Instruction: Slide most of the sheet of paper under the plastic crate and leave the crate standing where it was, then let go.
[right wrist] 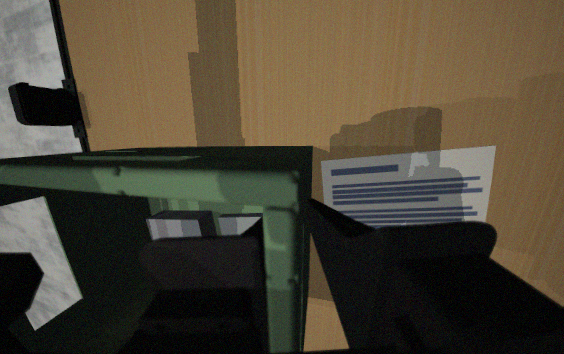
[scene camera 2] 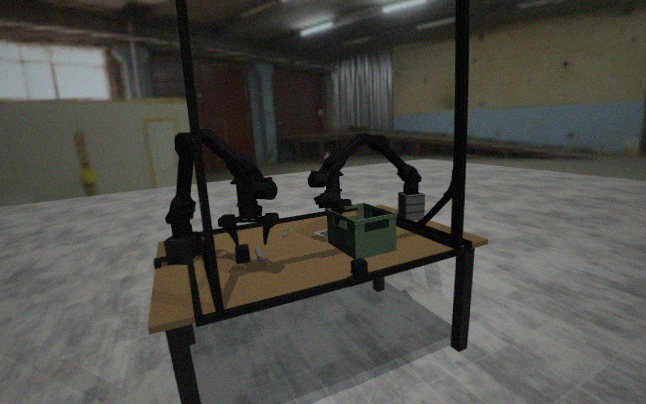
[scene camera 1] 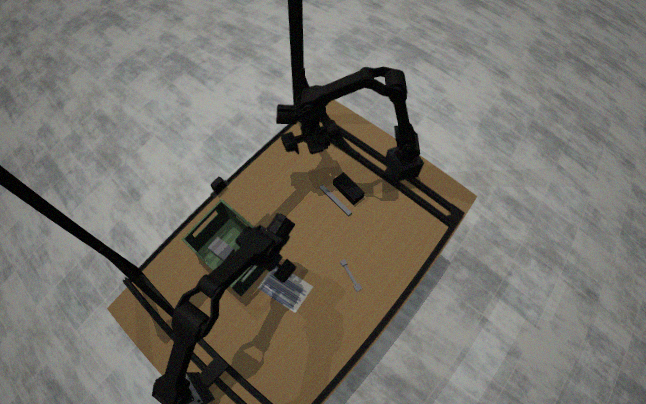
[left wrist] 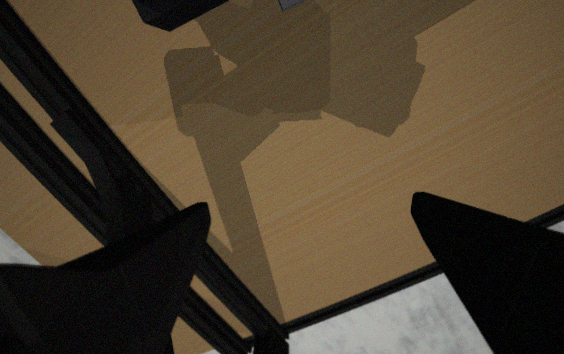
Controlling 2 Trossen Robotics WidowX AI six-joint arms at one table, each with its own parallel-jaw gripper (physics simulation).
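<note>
The green plastic crate [scene camera 1: 220, 204] [scene camera 2: 376, 242] [right wrist: 240, 185] stands on the table with a grey block [scene camera 1: 220, 247] [right wrist: 177, 227] inside. I cannot tell whether its gripped side is slightly raised. The white sheet of paper [scene camera 1: 300, 295] [scene camera 2: 321, 234] [right wrist: 477, 165], printed with blue lines, lies flat beside the crate, a narrow gap between them in the right wrist view. My right gripper [right wrist: 295, 206] is shut on the crate's wall nearest the paper, one finger inside and one outside. My left gripper [scene camera 2: 251, 244] [left wrist: 309, 207] is open and empty, far from both.
A black block [scene camera 1: 348, 188] [scene camera 2: 242, 253] and a flat grey bar [scene camera 1: 336, 200] [scene camera 2: 259, 254] lie near the left gripper. A grey wrench-like piece [scene camera 1: 351, 276] [scene camera 2: 285, 233] lies beyond the paper. A black bracket [scene camera 1: 218, 185] [scene camera 2: 359, 267] [right wrist: 45, 105] sits at the table edge near the crate.
</note>
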